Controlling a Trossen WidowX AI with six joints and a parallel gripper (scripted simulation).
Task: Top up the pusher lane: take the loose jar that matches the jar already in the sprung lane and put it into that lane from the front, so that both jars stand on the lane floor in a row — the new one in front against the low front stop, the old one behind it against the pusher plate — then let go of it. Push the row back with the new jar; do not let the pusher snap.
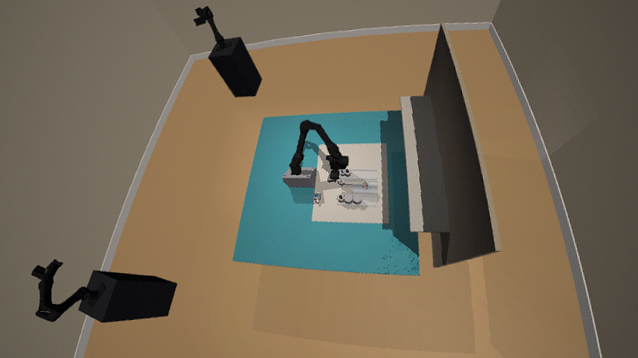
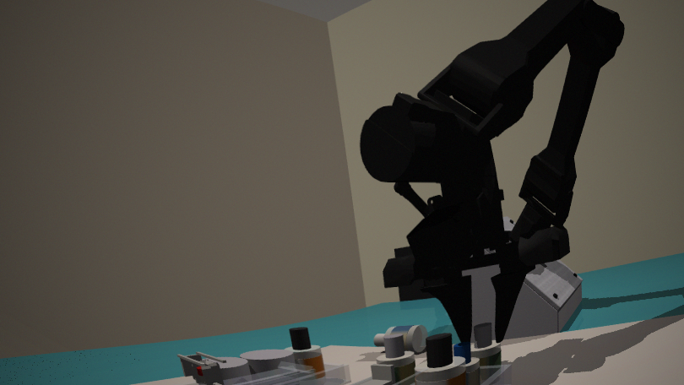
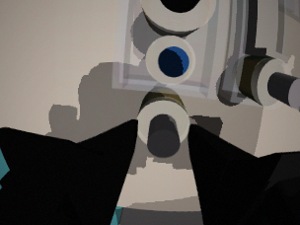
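Now: the clear-walled lane 190 mm ahead of my gripper tip, 90 mm to the right of it and 30 mm below it.
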